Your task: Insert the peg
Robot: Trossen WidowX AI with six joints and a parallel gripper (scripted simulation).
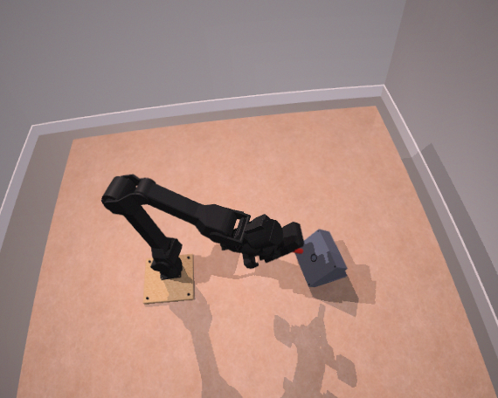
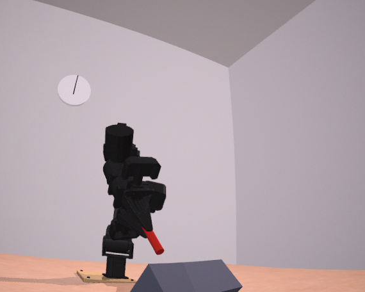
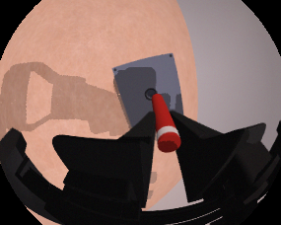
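My gripper tip is 10 cm above the grey sloped panel, 9 cm short of it and 1 cm to the right of it. From my gripper tip the other things lie so: red peg (1 cm behind, 1 cm above).
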